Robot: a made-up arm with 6 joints.
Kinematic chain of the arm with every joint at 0, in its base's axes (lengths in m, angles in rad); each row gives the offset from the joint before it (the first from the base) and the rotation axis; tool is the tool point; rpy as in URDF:
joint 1: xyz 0 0 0.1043 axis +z
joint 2: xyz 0 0 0 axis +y
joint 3: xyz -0.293 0 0.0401 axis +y
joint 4: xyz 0.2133 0 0.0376 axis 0.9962 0 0.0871
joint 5: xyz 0 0 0 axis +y
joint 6: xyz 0.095 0 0.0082 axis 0.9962 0 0.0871
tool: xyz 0 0 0 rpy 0 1.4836 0
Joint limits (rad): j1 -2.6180..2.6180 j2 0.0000..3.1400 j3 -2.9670..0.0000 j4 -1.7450..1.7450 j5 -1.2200..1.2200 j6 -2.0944..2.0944
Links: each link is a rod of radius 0.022 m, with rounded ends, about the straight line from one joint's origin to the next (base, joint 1, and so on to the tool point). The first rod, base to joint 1, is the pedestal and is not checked.
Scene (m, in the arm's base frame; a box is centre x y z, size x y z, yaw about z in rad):
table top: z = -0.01
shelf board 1: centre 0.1 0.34 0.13 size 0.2 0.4 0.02 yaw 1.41
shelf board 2: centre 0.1 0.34 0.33 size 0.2 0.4 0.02 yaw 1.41
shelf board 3: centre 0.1 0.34 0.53 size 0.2 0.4 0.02 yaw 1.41
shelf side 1: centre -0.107 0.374 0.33 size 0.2 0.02 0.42 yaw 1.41
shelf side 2: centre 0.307 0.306 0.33 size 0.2 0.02 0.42 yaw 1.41
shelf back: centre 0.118 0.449 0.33 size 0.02 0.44 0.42 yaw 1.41
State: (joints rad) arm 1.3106 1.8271 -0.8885 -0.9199 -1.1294 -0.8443
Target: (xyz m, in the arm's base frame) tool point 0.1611 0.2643 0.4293
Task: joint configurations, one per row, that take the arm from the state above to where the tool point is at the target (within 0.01 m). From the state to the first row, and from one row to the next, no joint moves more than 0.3 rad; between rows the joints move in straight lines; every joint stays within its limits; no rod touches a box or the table.
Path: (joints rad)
1: 1.2530 1.6298 -0.6610 -0.9509 -1.1571 -0.8443
2: 1.1955 1.4326 -0.4334 -0.9820 -1.1848 -0.8443
3: 1.1379 1.2353 -0.2059 -1.0130 -1.2126 -0.8443
4: 0.9125 1.2059 -0.4323 -0.8981 -1.1911 -0.8443
5: 0.6870 1.1764 -0.6586 -0.7833 -1.1697 -0.8443
6: 0.4616 1.1470 -0.8850 -0.6685 -1.1482 -0.8443
7: 0.6491 1.3507 -1.0799 -0.7027 -1.1314 -0.8443
8: 0.8366 1.5545 -1.2747 -0.7369 -1.1147 -0.8443

